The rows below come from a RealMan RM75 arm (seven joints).
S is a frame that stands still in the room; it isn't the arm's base.
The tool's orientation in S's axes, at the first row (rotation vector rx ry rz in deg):
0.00 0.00 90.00
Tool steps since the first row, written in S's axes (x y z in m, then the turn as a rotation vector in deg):
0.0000 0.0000 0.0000 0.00 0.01 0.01
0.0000 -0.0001 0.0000 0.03 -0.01 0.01
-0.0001 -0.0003 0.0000 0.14 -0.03 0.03
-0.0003 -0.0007 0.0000 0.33 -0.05 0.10
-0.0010 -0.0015 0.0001 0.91 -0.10 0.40
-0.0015 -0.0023 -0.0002 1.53 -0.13 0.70
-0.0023 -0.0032 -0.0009 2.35 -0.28 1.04
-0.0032 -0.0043 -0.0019 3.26 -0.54 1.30
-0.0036 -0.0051 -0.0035 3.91 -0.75 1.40
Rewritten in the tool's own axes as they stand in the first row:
0.0000 0.0000 0.0000 0.01 0.00 0.01
-0.0001 0.0000 0.0000 -0.01 -0.03 0.01
-0.0003 0.0001 0.0000 -0.03 -0.14 0.03
-0.0007 0.0003 0.0000 -0.05 -0.33 0.10
-0.0015 0.0010 0.0001 -0.10 -0.91 0.40
-0.0023 0.0015 -0.0002 -0.13 -1.53 0.70
-0.0032 0.0023 -0.0009 -0.28 -2.35 1.04
-0.0043 0.0032 -0.0019 -0.54 -3.26 1.30
-0.0051 0.0036 -0.0035 -0.75 -3.91 1.40

